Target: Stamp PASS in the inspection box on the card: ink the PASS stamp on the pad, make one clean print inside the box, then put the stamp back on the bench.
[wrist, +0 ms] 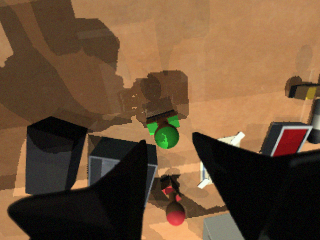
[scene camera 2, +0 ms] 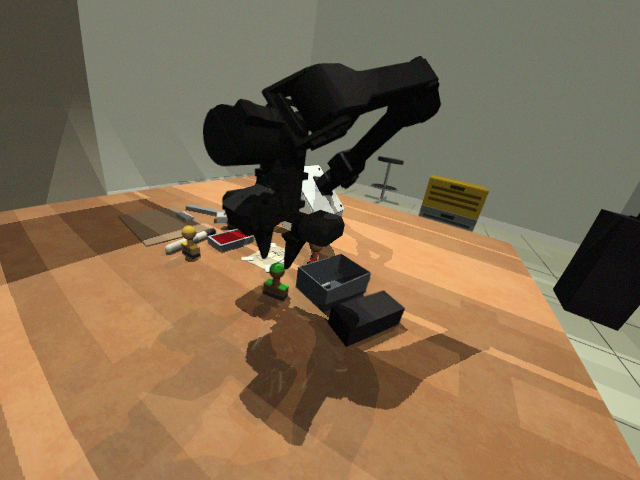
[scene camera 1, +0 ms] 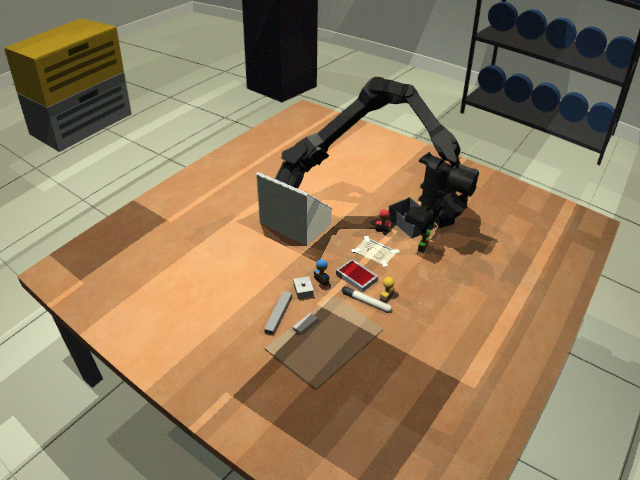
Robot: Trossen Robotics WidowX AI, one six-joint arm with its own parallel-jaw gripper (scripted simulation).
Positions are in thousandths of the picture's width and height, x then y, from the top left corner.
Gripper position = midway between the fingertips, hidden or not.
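The gripper appears in the wrist view (530,585), and it is visible in scene camera 1 (668,478) and in scene camera 2 (430,549) too. A grey box can be seen in scene camera 2 (523,584) and in scene camera 1 (621,439), while the box is also there in the wrist view (342,631).
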